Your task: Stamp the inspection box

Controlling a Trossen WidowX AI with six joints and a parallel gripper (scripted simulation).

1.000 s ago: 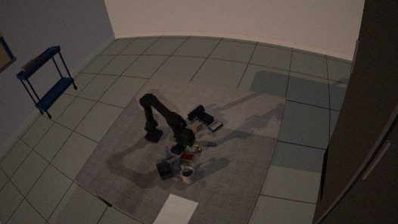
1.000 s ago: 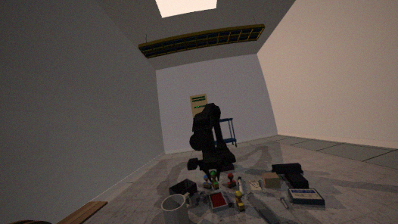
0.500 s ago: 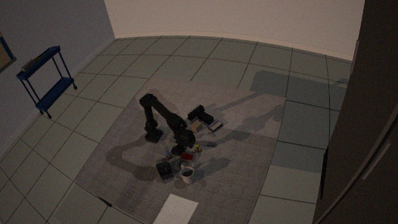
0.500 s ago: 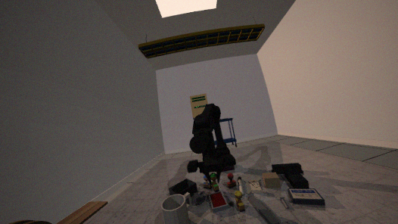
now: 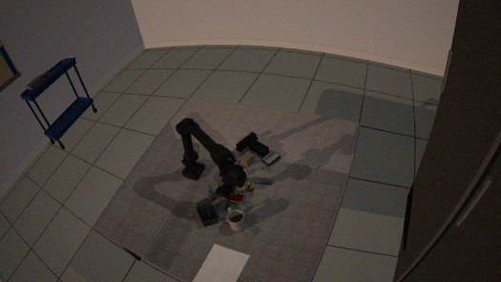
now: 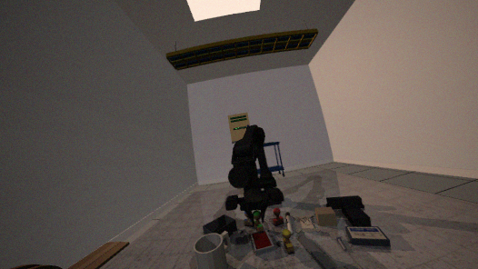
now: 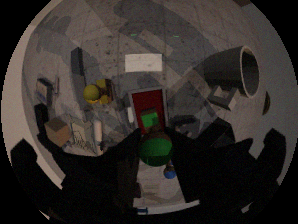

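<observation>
Right now my gripper tip is 70 mm above the red ink pad. From my gripper tip the other things lie so: yellow-knobbed stamp (80 mm to the left, 50 mm below, 30 mm ahead); then blue-knobbed stamp (110 mm behind, 50 mm to the right, 50 mm below); then green-knobbed stamp (right at my gripper tip).
</observation>
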